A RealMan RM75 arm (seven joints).
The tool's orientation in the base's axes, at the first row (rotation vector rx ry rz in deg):
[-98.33, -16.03, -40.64]
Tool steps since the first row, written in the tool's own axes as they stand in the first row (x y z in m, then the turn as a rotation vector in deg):
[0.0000, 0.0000, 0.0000, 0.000, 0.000, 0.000]
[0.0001, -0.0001, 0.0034, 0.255, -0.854, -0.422]
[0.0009, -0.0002, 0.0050, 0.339, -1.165, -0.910]
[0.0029, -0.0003, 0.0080, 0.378, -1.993, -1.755]
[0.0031, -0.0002, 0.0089, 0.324, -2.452, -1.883]
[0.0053, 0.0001, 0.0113, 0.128, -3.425, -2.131]
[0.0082, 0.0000, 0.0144, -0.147, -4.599, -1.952]
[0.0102, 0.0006, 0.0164, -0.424, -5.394, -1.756]
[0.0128, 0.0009, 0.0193, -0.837, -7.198, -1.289]
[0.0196, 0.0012, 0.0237, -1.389, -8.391, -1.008]
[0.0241, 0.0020, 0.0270, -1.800, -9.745, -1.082]
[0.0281, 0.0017, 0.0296, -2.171, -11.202, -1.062]
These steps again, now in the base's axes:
[0.0000, 0.0000, 0.0000, 0.000, 0.000, 0.000]
[0.0011, 0.0032, -0.0003, -0.388, -0.212, 0.881]
[0.0021, 0.0046, 0.0001, -0.640, -0.603, 1.236]
[0.0046, 0.0071, 0.0010, -1.314, -1.181, 2.018]
[0.0051, 0.0079, 0.0010, -1.642, -1.167, 2.367]
[0.0077, 0.0097, 0.0017, -2.395, -1.099, 3.057]
[0.0109, 0.0121, 0.0032, -3.187, -0.559, 3.810]
[0.0134, 0.0135, 0.0036, -3.771, -0.106, 4.257]
[0.0165, 0.0156, 0.0046, -4.921, 0.904, 5.398]
[0.0233, 0.0185, 0.0079, -5.910, 1.596, 5.990]
[0.0283, 0.0205, 0.0095, -6.983, 1.972, 6.836]
[0.0321, 0.0224, 0.0118, -8.051, 2.457, 7.777]

